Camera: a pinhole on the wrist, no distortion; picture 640 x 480 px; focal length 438.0 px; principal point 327.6 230.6 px. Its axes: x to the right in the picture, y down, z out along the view. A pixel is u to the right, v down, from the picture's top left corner.
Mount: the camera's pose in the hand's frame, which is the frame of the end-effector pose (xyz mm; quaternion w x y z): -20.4 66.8 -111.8 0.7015 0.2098 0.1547 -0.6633
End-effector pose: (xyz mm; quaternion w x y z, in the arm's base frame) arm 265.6 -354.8 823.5 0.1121 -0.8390 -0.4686 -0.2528
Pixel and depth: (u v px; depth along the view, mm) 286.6 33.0 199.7
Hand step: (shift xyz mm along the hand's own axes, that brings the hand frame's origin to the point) -123.7 -19.7 62.0
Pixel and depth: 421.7 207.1 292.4
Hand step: -49.4 -134.2 108.3
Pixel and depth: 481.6 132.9 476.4
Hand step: -143.3 -319.6 207.4
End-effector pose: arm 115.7 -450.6 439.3 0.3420 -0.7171 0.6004 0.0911
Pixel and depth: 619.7 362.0 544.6
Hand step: 135.1 -514.4 193.4
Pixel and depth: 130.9 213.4 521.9
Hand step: -89.7 8.3 453.5
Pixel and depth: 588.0 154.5 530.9
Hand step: -122.0 -474.6 182.4
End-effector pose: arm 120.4 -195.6 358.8 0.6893 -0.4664 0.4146 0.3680
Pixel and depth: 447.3 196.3 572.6
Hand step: -88.8 -356.2 301.5
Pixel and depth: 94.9 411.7 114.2
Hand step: 15.2 63.8 21.1
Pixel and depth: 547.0 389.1 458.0
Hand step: 133.1 -355.3 185.1
